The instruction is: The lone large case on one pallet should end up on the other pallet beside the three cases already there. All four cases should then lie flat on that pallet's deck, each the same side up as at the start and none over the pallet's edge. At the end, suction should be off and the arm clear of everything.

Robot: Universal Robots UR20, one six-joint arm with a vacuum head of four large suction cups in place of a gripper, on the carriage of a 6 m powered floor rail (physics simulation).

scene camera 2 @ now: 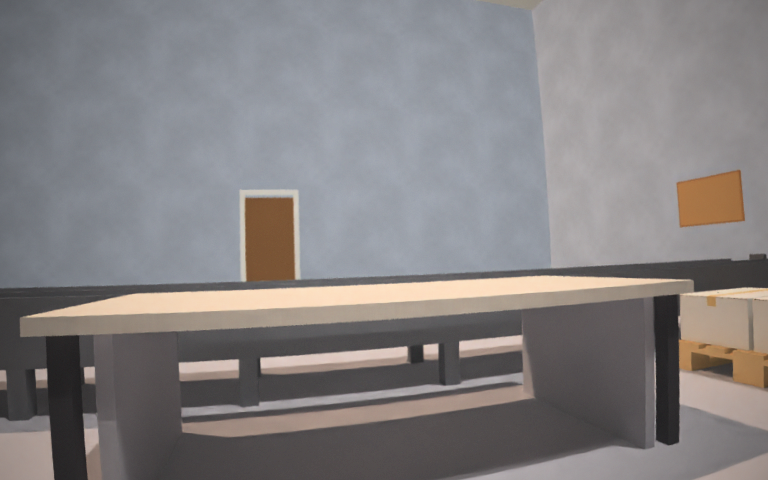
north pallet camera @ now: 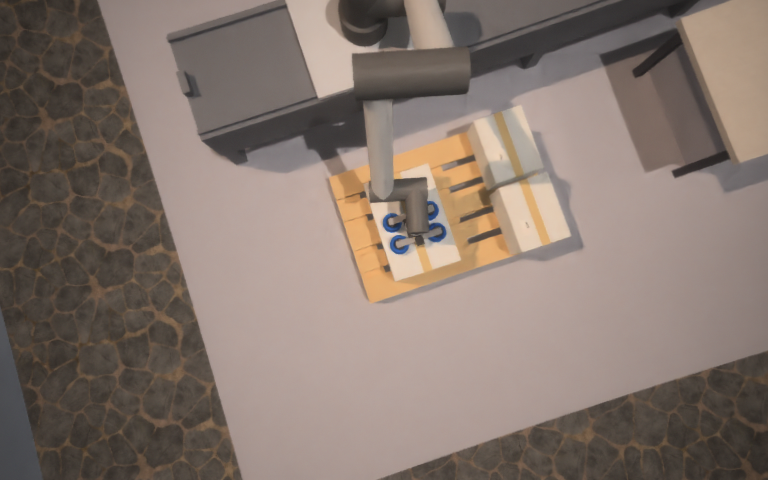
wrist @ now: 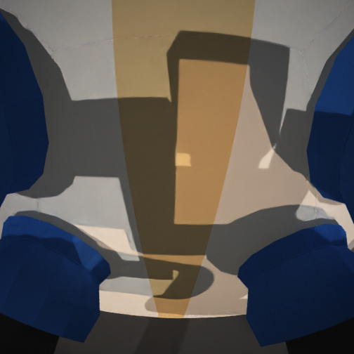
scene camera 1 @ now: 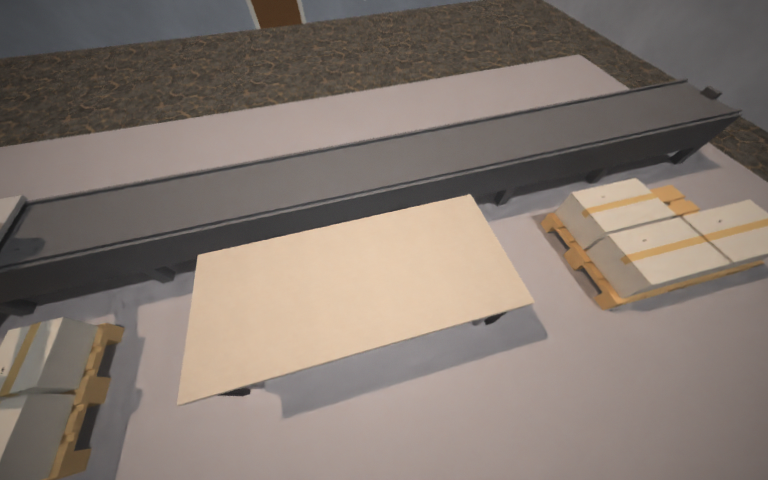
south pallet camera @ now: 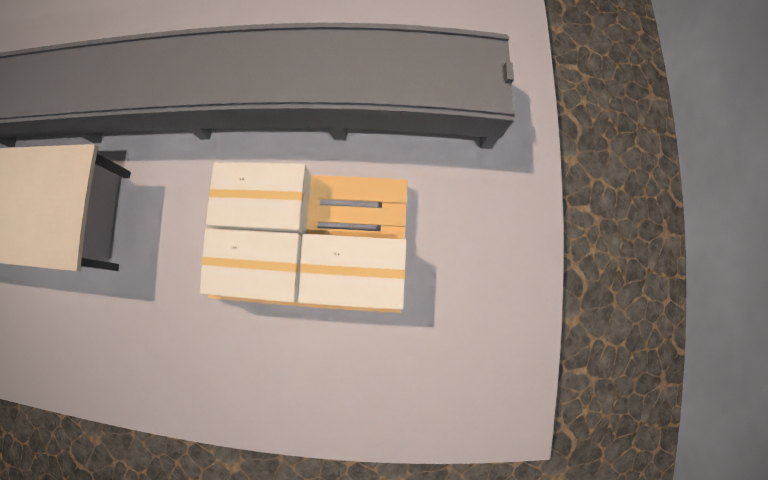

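Where they show: arm's base, origin of its link: (north pallet camera: pixel 364 23).
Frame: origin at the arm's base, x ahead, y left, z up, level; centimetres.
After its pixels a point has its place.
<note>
The lone large case (north pallet camera: pixel 404 268) {x 127.0, y -20.2, z -18.0 cm} (wrist: pixel 90 60) lies flat, white with a tan tape stripe, on the north pallet (north pallet camera: pixel 376 291) {x 134.3, y -39.2, z -42.5 cm} (scene camera 1: pixel 93 390) {x 100.5, y 75.0, z -47.7 cm}. My gripper (north pallet camera: pixel 414 227) {x 107.9, y -8.3, z -17.2 cm} (wrist: pixel 175 200), four blue suction cups, is centred low over it. The wrist view shows the cups very close to its top, with their shadows beside them; whether the rims touch is unclear. The case sits on the deck, not lifted. The south pallet (south pallet camera: pixel 390 192) {x 67.8, y 522.3, z -42.6 cm} (scene camera 1: pixel 668 195) {x 68.8, y 520.0, z -42.6 cm} (scene camera 2: pixel 750 367) {x 99.7, y 412.1, z -49.0 cm} bears three cases: one case (south pallet camera: pixel 257 215) {x 89.8, y 448.6, z -17.9 cm} upper left, one case (south pallet camera: pixel 249 283) {x 127.9, y 446.9, z -18.0 cm} lower left, one case (south pallet camera: pixel 351 294) {x 130.1, y 504.0, z -17.9 cm} lower right. Bare slats show upper right.
Two other taped cases (north pallet camera: pixel 498 152) {x 82.5, y 50.1, z -20.5 cm} (north pallet camera: pixel 523 226) {x 125.9, y 48.5, z -18.8 cm} stand at the right end of the north pallet. A table (scene camera 1: pixel 351 294) {x 99.8, y 240.8, z -4.0 cm} (scene camera 2: pixel 362 297) {x 112.5, y 231.5, z -4.0 cm} (north pallet camera: pixel 736 84) {x 91.9, y 168.2, z -4.0 cm} (south pallet camera: pixel 39 209) {x 93.0, y 296.6, z -3.9 cm} stands between the pallets. The long dark rail (scene camera 1: pixel 362 164) (south pallet camera: pixel 254 73) runs behind them.
</note>
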